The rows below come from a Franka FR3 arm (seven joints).
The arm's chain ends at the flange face. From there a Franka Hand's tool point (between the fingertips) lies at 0.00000 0.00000 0.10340 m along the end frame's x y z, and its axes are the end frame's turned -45 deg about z.
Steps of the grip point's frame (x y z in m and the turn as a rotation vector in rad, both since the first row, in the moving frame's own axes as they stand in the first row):
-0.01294 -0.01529 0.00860 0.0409 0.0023 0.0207
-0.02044 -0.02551 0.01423 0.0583 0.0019 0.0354
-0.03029 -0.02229 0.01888 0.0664 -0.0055 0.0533
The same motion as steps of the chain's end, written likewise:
-0.01717 0.00152 0.00869 0.0305 -0.0273 0.0207
-0.02845 0.00089 0.01441 0.0426 -0.0399 0.0354
-0.03205 0.01024 0.01911 0.0431 -0.0508 0.0533

